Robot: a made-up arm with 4 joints.
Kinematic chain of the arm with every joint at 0, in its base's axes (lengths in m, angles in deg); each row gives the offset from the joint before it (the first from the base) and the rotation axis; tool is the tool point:
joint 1: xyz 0 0 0.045 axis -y
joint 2: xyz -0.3 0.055 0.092 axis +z
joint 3: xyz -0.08 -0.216 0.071 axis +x
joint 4: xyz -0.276 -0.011 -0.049 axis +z
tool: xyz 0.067 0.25 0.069
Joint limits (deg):
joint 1: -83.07..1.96
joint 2: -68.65..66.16
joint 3: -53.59..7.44
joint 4: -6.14..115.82
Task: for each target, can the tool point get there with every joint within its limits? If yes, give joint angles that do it. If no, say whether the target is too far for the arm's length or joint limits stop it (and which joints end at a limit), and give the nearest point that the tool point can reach.
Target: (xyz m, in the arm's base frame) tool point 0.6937 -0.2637 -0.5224
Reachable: no: joint limits stop it (at a limit: joint 1, joint 2, joint 4) | nearest point 0.1572 -0.6124 0.3658 | short by 1.095 m
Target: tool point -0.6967 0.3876 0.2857
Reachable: yes | joints -10.60 -43.38 -25.19 60.40
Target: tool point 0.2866 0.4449 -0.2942
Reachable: no: joint limits stop it (at a limit: joint 1, joint 2) | nearest point 0.1350 0.3396 0.4489 | short by 0.766 m
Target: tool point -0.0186 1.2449 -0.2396
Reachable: no: too far | nearest point -0.5108 0.5063 0.0985 | short by 0.950 m
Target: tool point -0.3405 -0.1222 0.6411
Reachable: yes | joints -50.45 28.14 -15.72 28.29
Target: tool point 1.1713 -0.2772 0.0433
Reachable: no: too far | nearest point 0.1812 -0.5983 0.4008 | short by 1.101 m
